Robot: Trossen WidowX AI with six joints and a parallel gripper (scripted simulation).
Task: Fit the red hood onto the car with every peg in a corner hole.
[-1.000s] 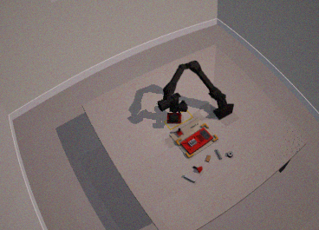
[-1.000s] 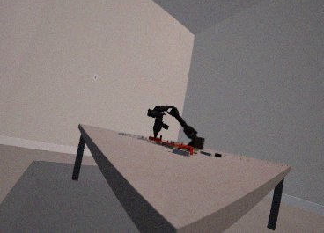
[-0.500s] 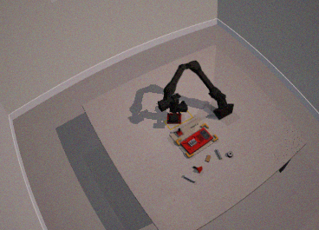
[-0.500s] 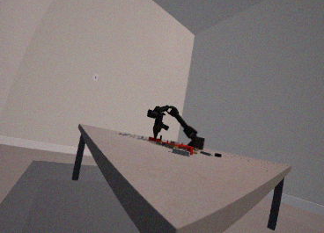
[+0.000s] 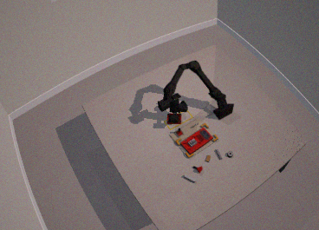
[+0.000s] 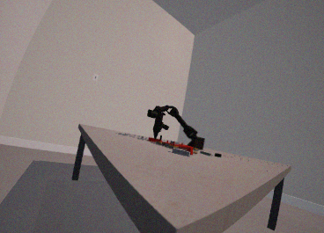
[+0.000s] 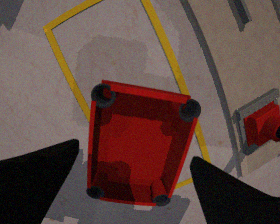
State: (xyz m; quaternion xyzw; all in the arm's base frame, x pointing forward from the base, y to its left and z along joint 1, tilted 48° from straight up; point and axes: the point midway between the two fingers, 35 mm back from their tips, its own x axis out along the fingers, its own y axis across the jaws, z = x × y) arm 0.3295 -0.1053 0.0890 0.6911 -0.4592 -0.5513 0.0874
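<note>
Right now the red hood is 1 cm below my gripper tip.
</note>
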